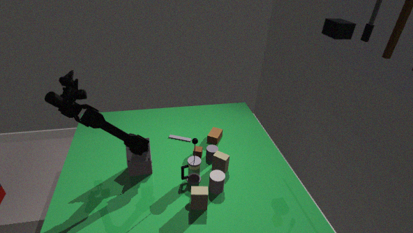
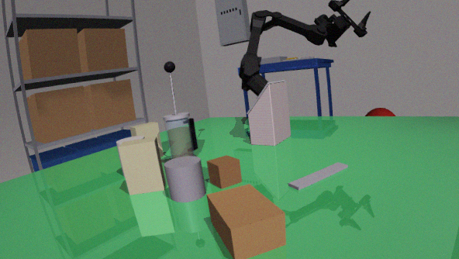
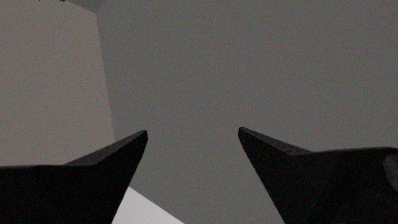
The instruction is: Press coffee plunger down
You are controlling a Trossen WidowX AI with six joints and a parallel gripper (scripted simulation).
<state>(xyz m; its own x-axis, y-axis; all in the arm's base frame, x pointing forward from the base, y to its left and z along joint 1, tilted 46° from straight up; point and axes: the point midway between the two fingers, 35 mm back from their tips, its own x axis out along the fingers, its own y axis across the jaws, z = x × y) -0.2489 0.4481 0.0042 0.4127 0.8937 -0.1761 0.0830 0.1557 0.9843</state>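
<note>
Now: gripper tip 51 cm short of the coffee press, 50 cm to the left of it and 33 cm above it. From my gripper tip the other things lie so: brown box: 77 cm ahead, 44 cm below, 20 cm to the right; then flat grey bar: 55 cm ahead, 46 cm below, 13 cm to the right.
</note>
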